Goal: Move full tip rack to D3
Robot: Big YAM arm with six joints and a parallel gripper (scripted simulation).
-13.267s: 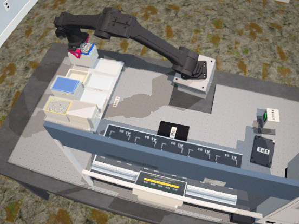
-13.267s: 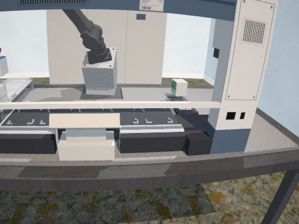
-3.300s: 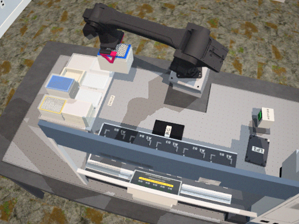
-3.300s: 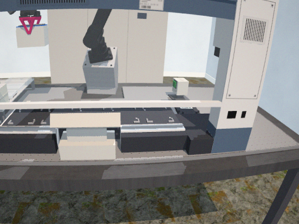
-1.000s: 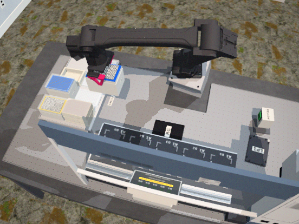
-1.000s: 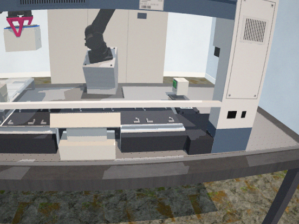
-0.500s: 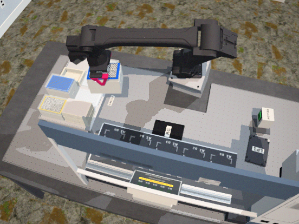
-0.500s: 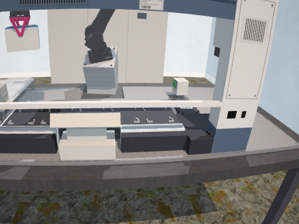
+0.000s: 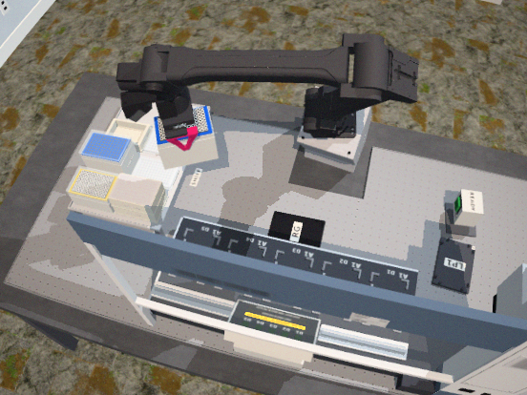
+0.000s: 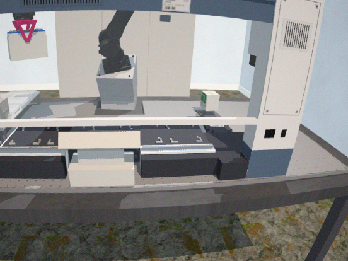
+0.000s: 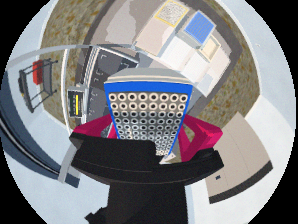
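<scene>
Now: the blue-framed tip rack 10 mm to the left of my hand and 10 mm behind it. Round my hand: pale sealed block: 220 mm below, 160 mm to the right, 30 mm ahead; shelf: 290 mm below, 190 mm to the right, 150 mm behind; clear flat piece: 270 mm below, 140 mm to the right, 80 mm behind.
</scene>
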